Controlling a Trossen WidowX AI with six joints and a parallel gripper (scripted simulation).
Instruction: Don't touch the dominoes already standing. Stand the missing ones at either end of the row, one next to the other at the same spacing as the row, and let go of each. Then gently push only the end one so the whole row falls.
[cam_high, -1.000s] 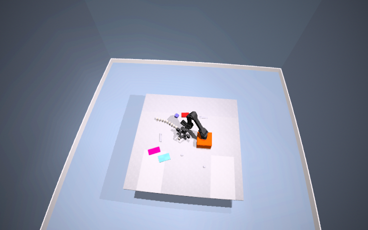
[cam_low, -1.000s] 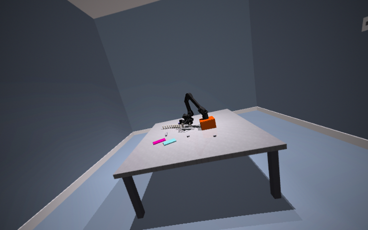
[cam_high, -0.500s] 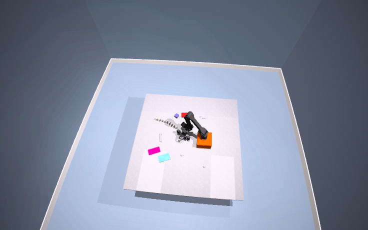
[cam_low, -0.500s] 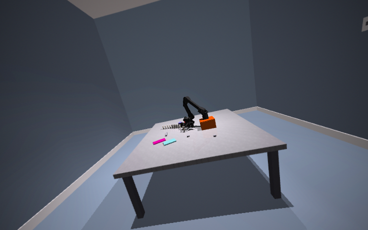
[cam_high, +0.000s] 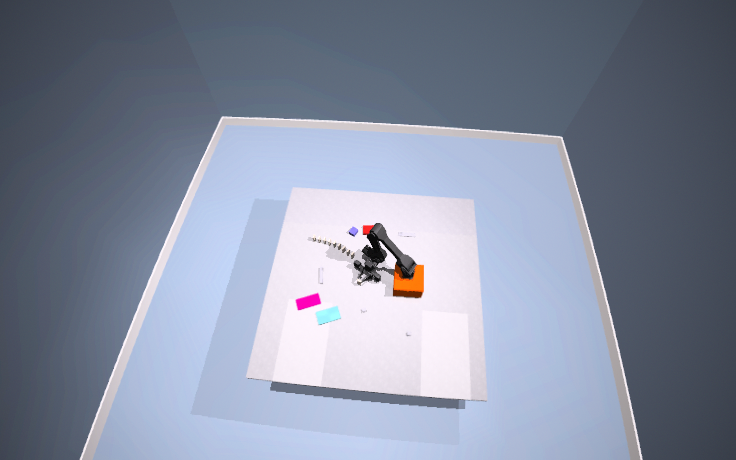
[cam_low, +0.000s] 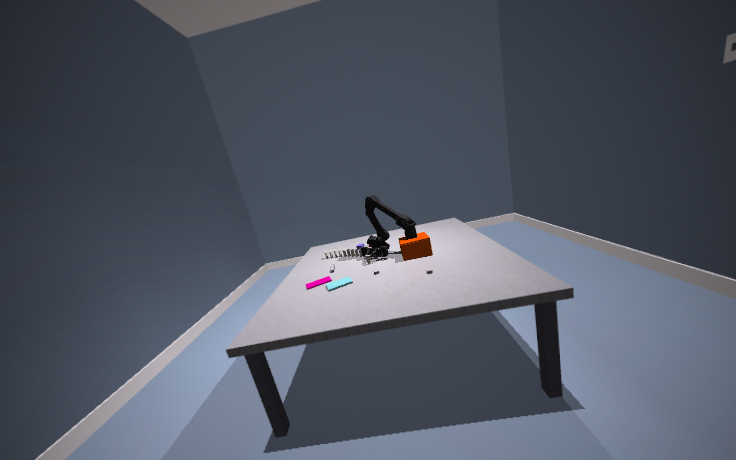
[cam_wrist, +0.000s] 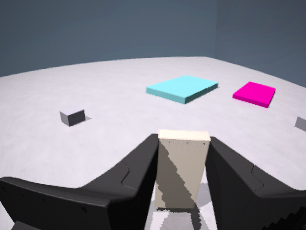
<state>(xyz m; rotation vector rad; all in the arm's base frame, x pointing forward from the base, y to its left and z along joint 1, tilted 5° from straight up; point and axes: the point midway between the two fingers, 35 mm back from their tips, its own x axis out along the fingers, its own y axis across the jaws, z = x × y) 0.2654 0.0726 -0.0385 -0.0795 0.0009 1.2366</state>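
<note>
Now: gripper tip 4 cm short of the red block, 38 cm to the left of it and 4 cm above it. Also, from my gripper tip: purple block: 14 cm ahead, 34 cm to the right, 4 cm below; then magenta tile: 26 cm ahead, 19 cm to the left, 5 cm below; then cyan block: 11 cm ahead, 24 cm to the left, 4 cm below.
</note>
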